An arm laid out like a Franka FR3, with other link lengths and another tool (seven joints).
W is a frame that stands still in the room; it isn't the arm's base.
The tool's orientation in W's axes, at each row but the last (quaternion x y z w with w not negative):
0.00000 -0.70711 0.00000 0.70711
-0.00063 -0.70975 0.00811 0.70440
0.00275 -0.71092 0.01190 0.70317
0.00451 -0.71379 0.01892 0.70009
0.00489 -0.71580 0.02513 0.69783
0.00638 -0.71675 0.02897 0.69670
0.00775 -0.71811 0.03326 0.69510
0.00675 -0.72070 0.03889 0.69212
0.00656 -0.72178 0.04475 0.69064
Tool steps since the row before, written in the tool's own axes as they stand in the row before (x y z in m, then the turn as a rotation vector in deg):
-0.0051 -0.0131 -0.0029 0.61 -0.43 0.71
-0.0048 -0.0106 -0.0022 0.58 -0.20 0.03
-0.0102 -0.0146 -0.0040 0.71 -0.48 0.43
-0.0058 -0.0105 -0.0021 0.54 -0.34 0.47
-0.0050 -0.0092 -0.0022 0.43 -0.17 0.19
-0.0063 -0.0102 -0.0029 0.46 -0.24 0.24
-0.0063 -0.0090 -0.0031 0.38 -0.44 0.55
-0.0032 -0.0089 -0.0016 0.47 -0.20 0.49
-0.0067 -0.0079 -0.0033 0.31 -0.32 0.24
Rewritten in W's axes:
0.0029 -0.0131 -0.0051 -0.71 -0.43 0.61
0.0023 -0.0106 -0.0047 -0.03 -0.19 0.58
0.0044 -0.0146 -0.0100 -0.43 -0.48 0.71
0.0026 -0.0105 -0.0055 -0.47 -0.34 0.54
0.0027 -0.0092 -0.0047 -0.19 -0.17 0.43
0.0036 -0.0102 -0.0059 -0.24 -0.24 0.46
0.0038 -0.0090 -0.0059 -0.54 -0.46 0.38
0.0023 -0.0089 -0.0027 -0.50 -0.21 0.46
0.0042 -0.0080 -0.0061 -0.23 -0.32 0.32

